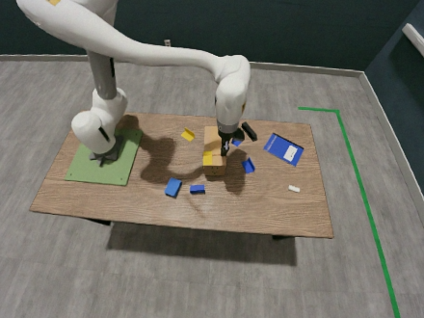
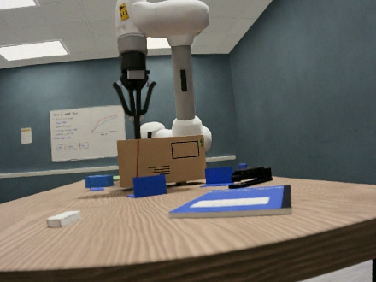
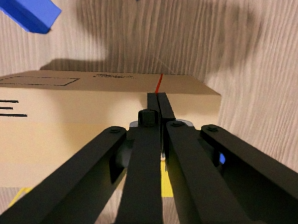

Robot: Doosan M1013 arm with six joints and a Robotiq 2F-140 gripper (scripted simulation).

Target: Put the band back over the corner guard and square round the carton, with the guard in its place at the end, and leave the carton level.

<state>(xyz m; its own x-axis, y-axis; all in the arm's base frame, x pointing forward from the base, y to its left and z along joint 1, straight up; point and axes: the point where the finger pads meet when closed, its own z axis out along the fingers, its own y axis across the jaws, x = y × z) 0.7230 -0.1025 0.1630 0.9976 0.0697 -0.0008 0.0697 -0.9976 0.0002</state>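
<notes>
Now: hand 5 cm past the brown carton, 6 cm to the right of it and 10 cm above it. From my hand the other things lie so: white eraser (41 cm ahead, 13 cm to the right, 17 cm below).
</notes>
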